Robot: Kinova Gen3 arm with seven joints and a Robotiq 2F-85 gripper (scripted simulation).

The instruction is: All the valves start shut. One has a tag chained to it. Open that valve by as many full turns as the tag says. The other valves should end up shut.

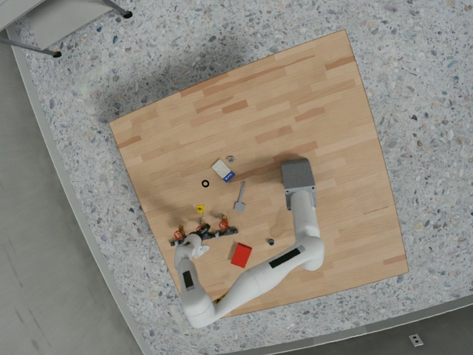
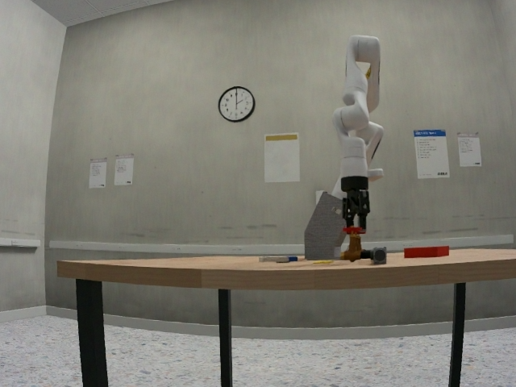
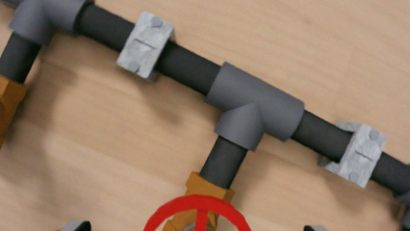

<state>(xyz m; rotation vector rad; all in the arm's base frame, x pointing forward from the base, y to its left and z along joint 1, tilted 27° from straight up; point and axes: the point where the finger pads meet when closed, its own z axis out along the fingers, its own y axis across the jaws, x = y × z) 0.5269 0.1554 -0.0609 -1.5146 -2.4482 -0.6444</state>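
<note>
Right now the yellow tag is 1 cm behind my hand, 9 cm to the right of it and 8 cm below it. Round my hand: red block 16 cm behind, 20 cm to the left, 7 cm below; then grey scraper 23 cm behind, 10 cm to the right, 8 cm below; then blue box 17 cm behind, 27 cm to the right, 7 cm below.
</note>
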